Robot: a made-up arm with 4 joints.
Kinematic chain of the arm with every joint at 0, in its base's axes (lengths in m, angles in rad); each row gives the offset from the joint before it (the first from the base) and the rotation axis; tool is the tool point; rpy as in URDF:
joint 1: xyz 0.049 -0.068 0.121 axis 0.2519 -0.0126 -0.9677
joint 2: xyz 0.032 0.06 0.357 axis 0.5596 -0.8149 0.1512
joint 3: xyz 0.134 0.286 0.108 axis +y
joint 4: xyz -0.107 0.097 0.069 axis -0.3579 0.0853 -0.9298
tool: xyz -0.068 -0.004 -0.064 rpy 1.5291 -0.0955 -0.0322
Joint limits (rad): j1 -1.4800..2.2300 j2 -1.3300..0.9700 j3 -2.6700..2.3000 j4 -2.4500..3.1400
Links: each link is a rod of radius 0.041 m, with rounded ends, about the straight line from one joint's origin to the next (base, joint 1, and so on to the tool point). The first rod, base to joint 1, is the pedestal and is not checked.
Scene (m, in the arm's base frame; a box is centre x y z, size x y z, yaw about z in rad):
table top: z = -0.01
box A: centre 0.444 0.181 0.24 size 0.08 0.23 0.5 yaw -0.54
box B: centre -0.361 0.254 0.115 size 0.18 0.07 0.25 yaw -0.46
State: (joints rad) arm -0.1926 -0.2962 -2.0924 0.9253
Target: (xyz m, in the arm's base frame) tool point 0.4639 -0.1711 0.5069
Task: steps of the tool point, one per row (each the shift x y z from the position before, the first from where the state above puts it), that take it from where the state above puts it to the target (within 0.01 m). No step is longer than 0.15 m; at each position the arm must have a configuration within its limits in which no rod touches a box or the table.
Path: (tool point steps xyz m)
1: 0.0810 -0.0165 0.0854
2: 0.0685 -0.0408 0.0897
3: 0.0611 -0.0873 0.0799
4: 0.0335 -0.1017 0.0708
5: 0.0401 -0.1240 -0.0401
6: 0.0044 -0.1200 -0.0394
7: -0.0246 -0.1081 -0.0361

